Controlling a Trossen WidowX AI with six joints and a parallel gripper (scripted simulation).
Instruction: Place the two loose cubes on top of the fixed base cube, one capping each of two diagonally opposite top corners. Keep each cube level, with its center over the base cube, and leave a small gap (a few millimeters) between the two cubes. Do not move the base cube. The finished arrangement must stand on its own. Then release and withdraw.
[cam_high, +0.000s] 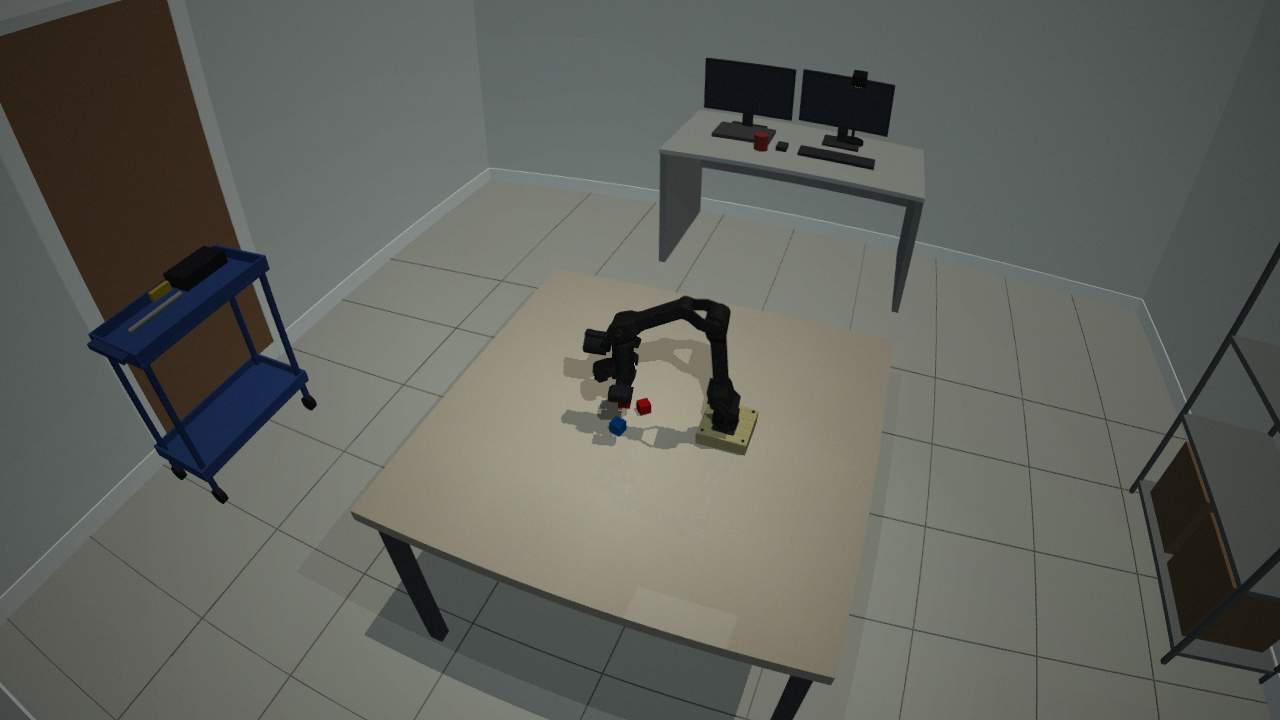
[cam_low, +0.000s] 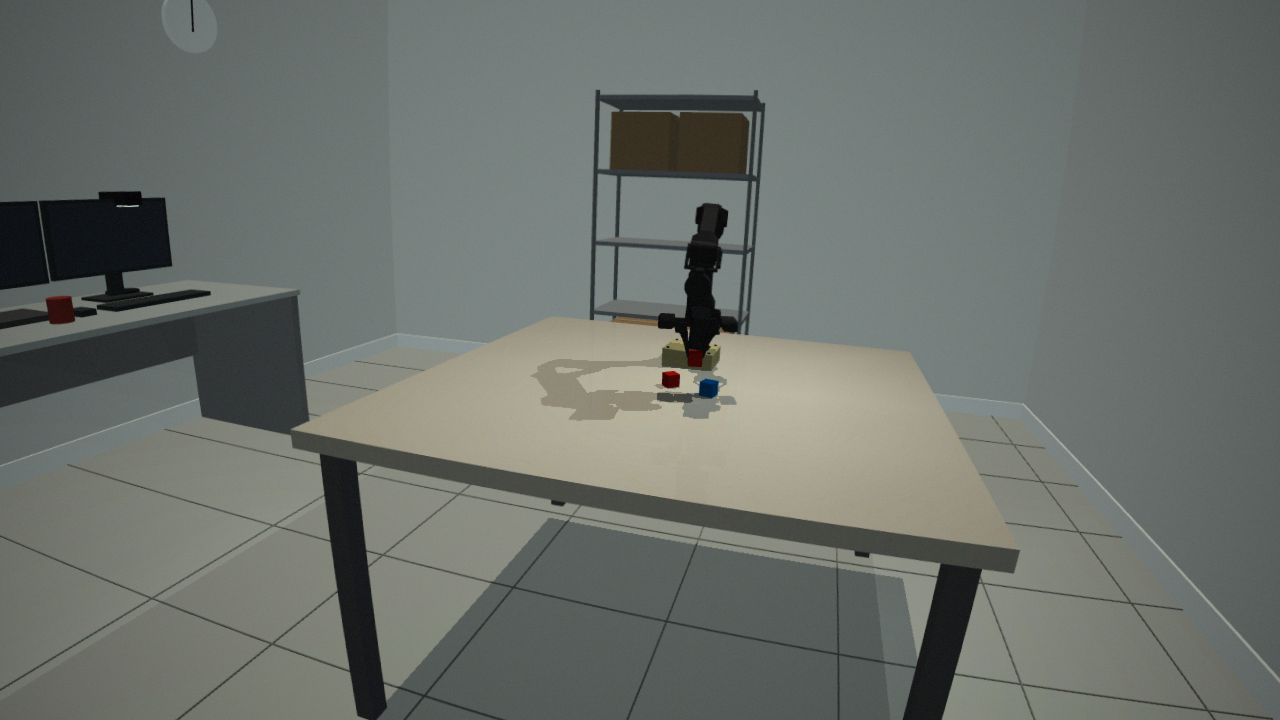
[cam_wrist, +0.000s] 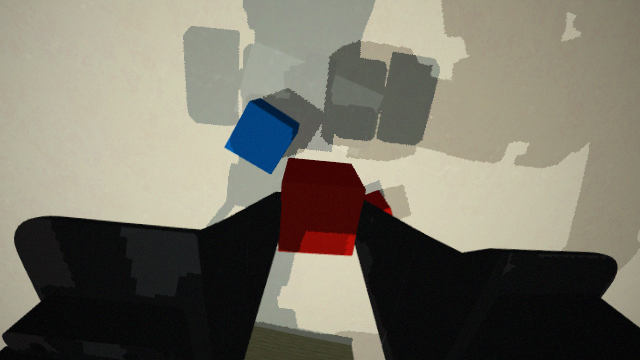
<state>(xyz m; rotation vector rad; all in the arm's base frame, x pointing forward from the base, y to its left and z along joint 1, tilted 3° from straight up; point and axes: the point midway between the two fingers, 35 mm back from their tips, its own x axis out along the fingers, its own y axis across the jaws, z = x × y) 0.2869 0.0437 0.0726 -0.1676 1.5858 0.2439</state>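
Right now the blue cube is 4 cm to the left of my gripper tip and 7 cm below it. Also, from my gripper tip: red cube right at my gripper tip.
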